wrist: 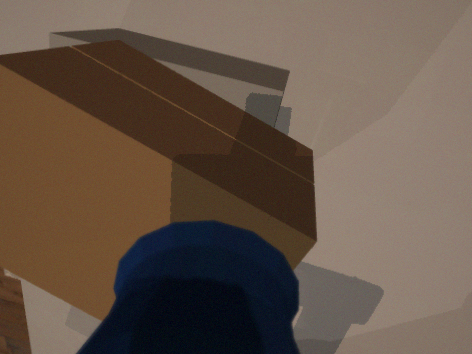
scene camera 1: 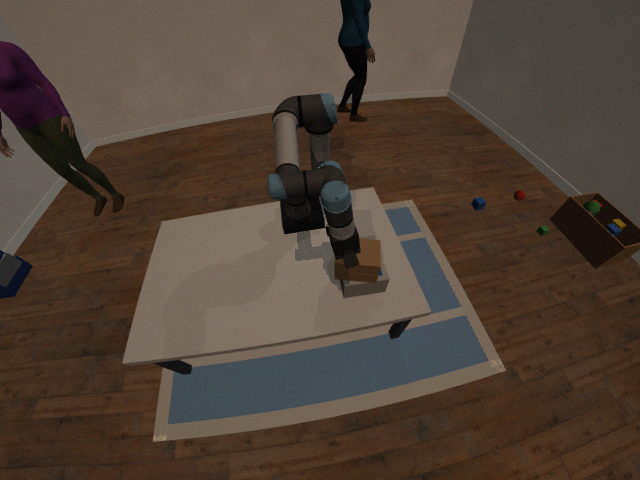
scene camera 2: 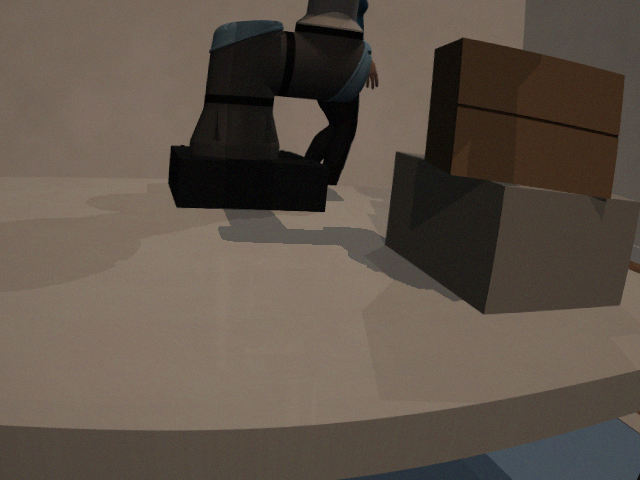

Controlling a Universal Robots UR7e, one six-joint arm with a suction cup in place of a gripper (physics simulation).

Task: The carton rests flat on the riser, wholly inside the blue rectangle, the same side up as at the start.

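Frame: origin at the arm's base, x up, y left, z back, level; centimetres.
Seen in the pictures: hand, tool point: (wrist: 205, 300); arm's base, link origin: (scene camera 1: 298, 210) (scene camera 2: 233, 154).
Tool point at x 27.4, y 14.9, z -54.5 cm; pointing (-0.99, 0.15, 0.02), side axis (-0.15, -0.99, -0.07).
Observation:
Offsets run from my tool point to a thing's middle. Level surfaces: height alone.
The brown carton {dx -16.1, dy +6.8, dz +8.0 cm} (scene camera 1: 370, 251) (scene camera 2: 532, 118) (wrist: 76, 171) lies on the grey riser {dx -28.6, dy +10.1, dz +12.5 cm} (scene camera 1: 364, 287) (scene camera 2: 548, 248) (wrist: 213, 62) at the right of the table {dx -34.6 cm} (scene camera 1: 232, 289) (scene camera 2: 258, 335). It sits turned against the riser's edges, and its seam runs along a side face. A small bit of the blue rectangle {dx -22.6, dy +10.1, dz +12.5 cm} (scene camera 1: 380, 271) shows at the carton's near right corner. My suction cup (scene camera 1: 351, 260) (wrist: 206, 289) hangs over the carton's near left part and holds nothing. I cannot tell if it touches the carton. The cup is out of scene camera 2's view.
The arm's black base (scene camera 1: 302, 216) (scene camera 2: 248, 178) stands at the table's back. Two people (scene camera 1: 30, 113) (scene camera 1: 355, 51) are by the far wall. A brown toy box (scene camera 1: 594, 230) and small blocks (scene camera 1: 478, 203) lie on the floor at the right. A blue-striped mat (scene camera 1: 330, 371) lies under the table.

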